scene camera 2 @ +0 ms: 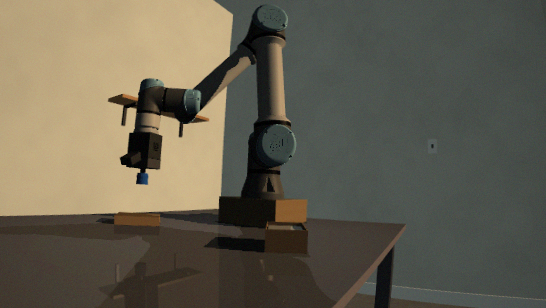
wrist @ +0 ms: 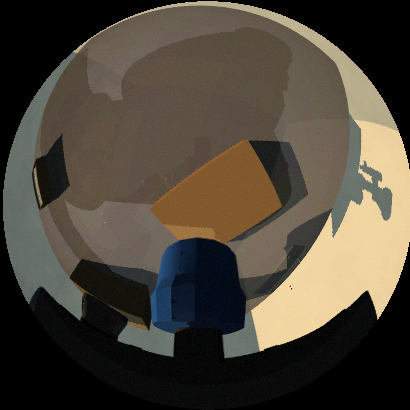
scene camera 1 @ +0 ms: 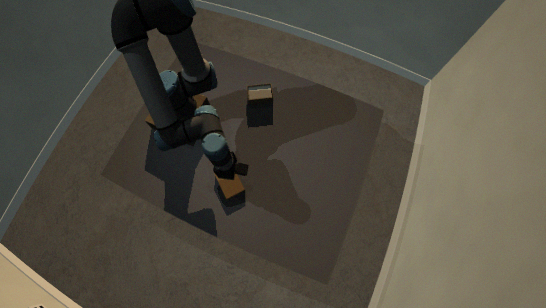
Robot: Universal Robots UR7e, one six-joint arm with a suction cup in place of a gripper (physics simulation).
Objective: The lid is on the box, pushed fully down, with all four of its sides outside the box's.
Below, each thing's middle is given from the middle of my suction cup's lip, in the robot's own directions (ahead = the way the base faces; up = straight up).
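Labels:
My suction cup is 130 mm above the orange-brown lid [wrist: 231,192], 10 mm past it and 20 mm to the left of it. As for the brown box [scene camera 2: 280,237], I find it 40 mm behind my suction cup, 450 mm to the left of it and 120 mm below it.

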